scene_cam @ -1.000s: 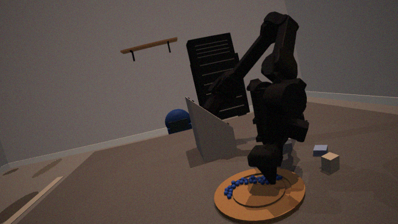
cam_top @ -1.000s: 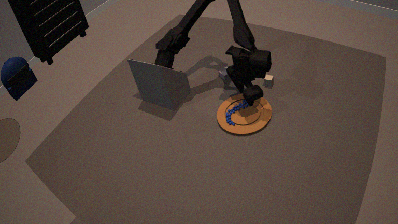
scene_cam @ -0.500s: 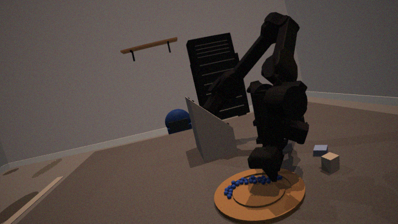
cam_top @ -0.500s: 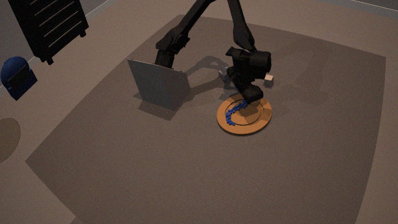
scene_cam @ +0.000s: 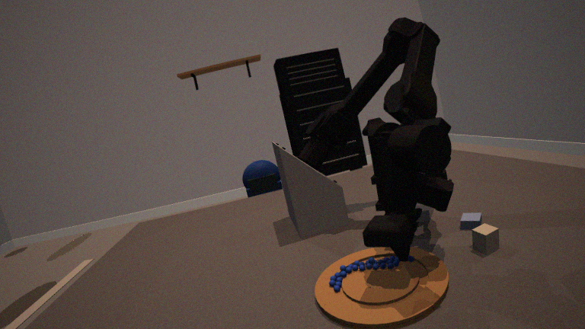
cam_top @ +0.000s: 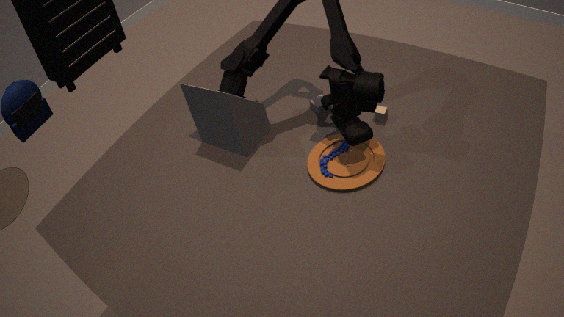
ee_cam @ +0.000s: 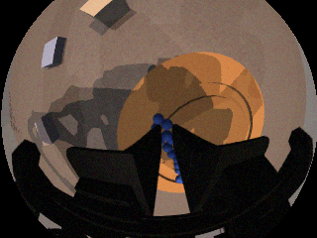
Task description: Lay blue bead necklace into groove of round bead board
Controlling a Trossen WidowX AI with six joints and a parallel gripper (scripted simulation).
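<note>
Right now the tan cube is 130 mm to the left of my gripper tip and 30 mm ahead of it. Round my gripper tip: white block 160 mm behind, 110 mm to the left; then pale blue block 170 mm to the left, 60 mm behind, 10 mm below.
</note>
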